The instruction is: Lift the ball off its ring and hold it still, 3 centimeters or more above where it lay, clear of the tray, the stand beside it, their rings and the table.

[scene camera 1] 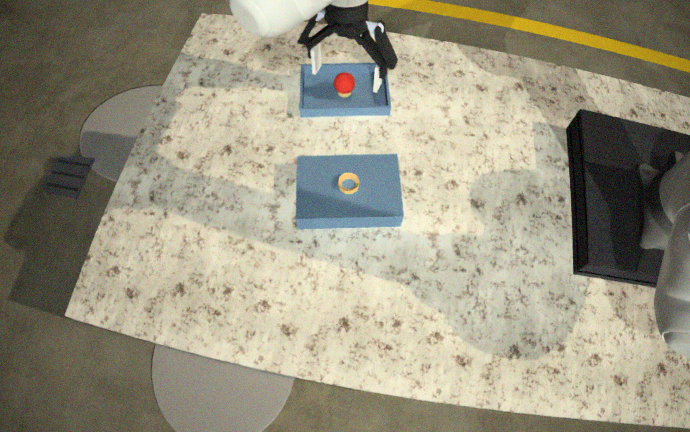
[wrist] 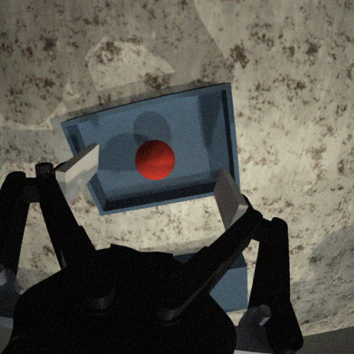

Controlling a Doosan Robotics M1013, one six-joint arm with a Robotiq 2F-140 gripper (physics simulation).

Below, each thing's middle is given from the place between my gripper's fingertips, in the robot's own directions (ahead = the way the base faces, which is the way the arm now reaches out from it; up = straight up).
Now: hand 2 cm above the red ball [wrist: 154, 159] and 1 cm short of it. Round my hand: blue tray [scene camera 1: 318, 97] (4 cm below, 1 cm ahead); then blue stand [scene camera 1: 332, 191] (25 cm to the left, 6 cm behind, 2 cm below).
